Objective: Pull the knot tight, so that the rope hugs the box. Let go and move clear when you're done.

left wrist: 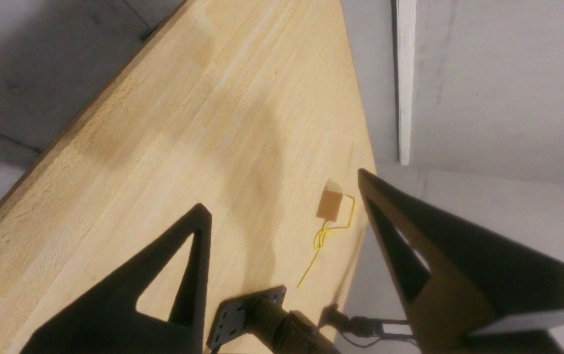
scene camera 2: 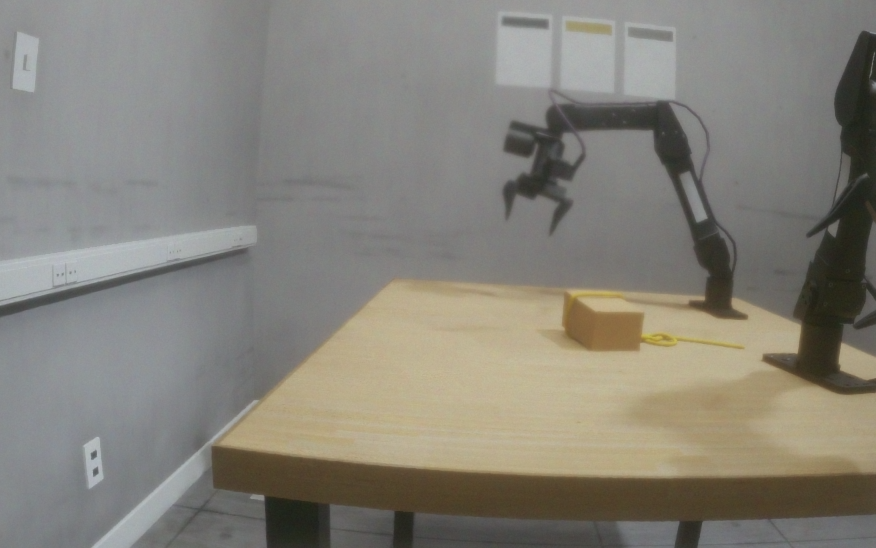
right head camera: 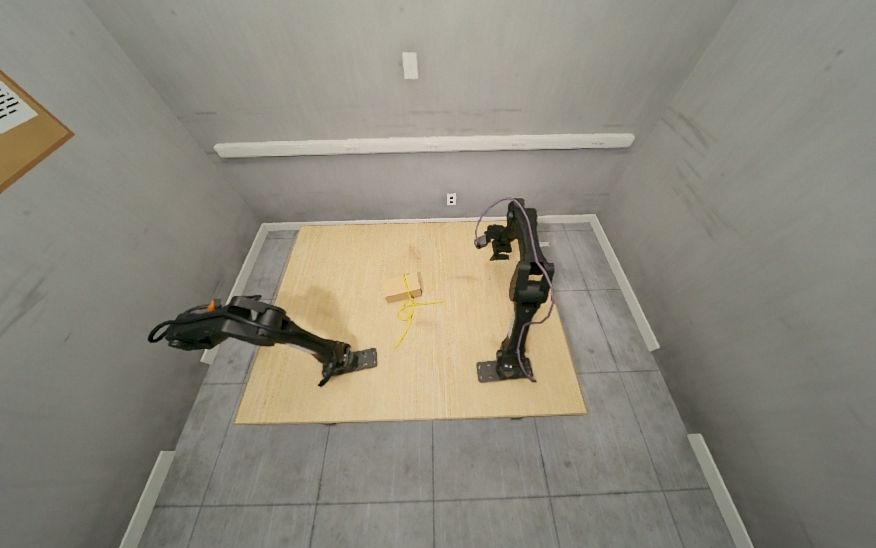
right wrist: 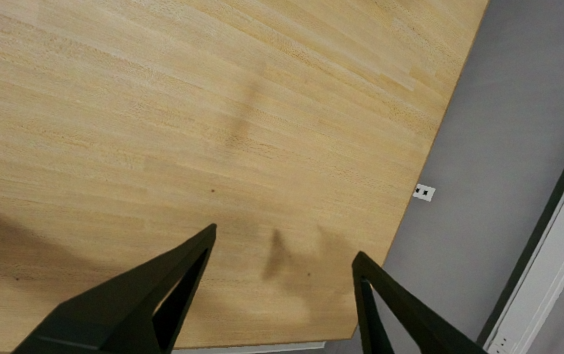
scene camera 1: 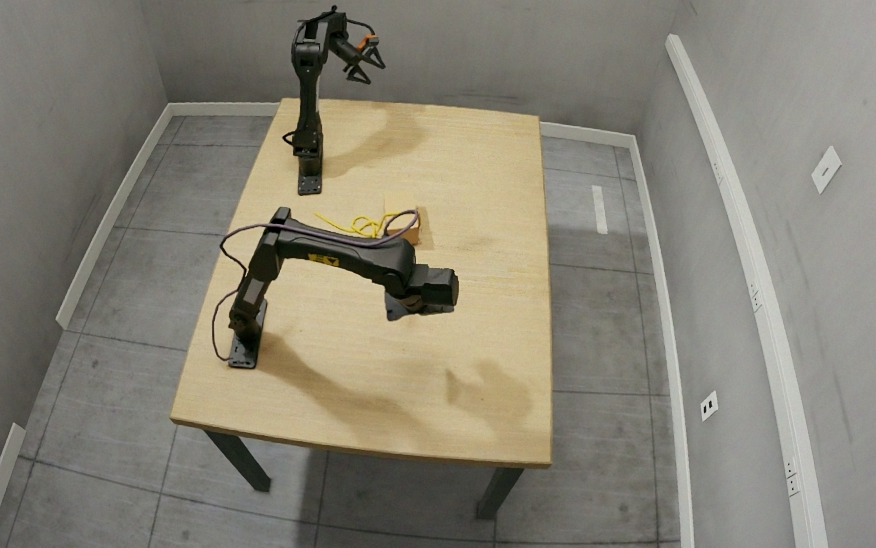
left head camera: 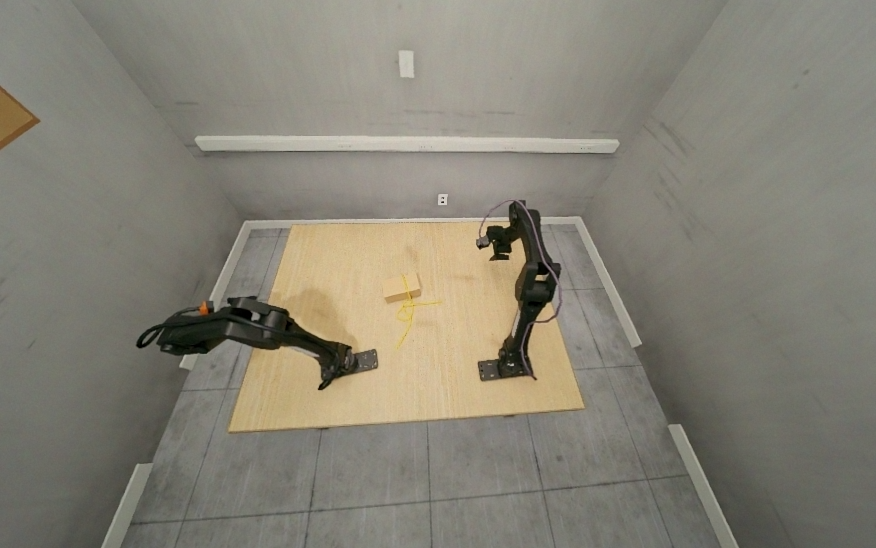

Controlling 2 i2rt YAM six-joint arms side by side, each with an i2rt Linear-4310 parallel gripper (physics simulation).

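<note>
A small cardboard box sits on the table. The yellow rope crosses its top and runs down its sides. The knot's loops lie on the table beside the box, with two loose tails spread out. How closely the rope sits under the box is hidden. My left gripper is open and empty, raised high and far from the box. My right gripper is open and empty above the table, well away from box and rope.
The wooden table carries both arm bases. In scene camera 1 the right arm passes in front of part of the box and rope. Grey walls stand around, and a white wall rail runs behind the table.
</note>
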